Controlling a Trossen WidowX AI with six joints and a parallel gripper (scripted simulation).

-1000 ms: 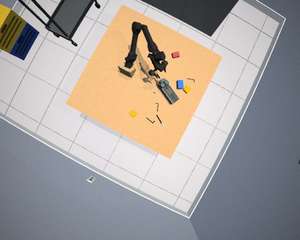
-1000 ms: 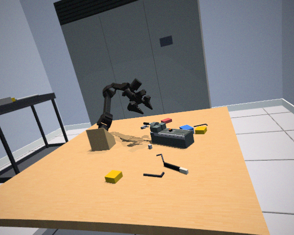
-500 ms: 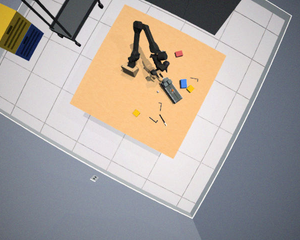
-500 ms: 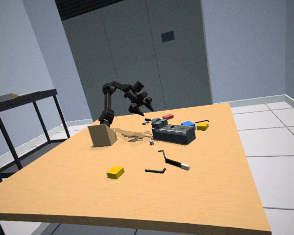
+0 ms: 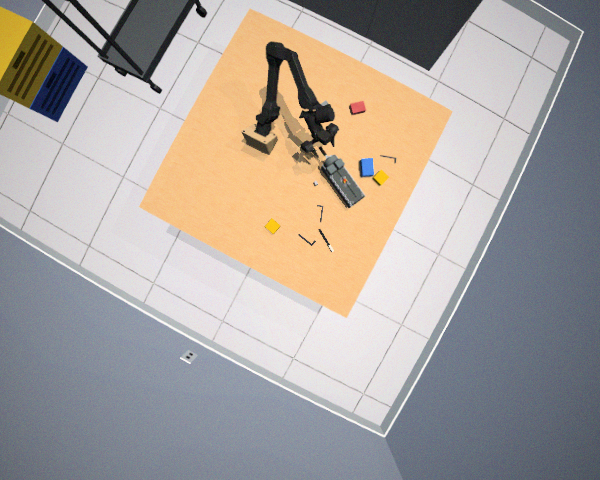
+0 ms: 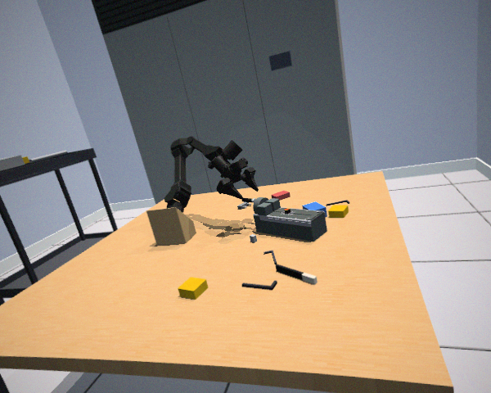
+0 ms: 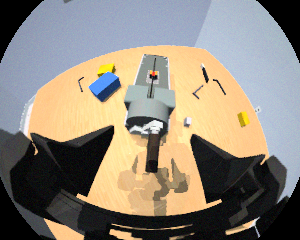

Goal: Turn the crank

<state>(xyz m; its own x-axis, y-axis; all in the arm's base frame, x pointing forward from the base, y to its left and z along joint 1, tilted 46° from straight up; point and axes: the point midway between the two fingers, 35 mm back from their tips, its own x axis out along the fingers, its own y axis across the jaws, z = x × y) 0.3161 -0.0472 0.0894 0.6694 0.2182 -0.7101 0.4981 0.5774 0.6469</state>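
My gripper tip is 2 cm past the dark crank handle, 2 cm above it and 1 cm to the right of it. From my gripper tip the other things lie so: small grey cube (13 cm to the right, 13 cm below, 1 cm ahead); then blue block (23 cm ahead, 12 cm below, 6 cm to the left); then red pointer (14 cm ahead, 7 cm to the right, 6 cm below).
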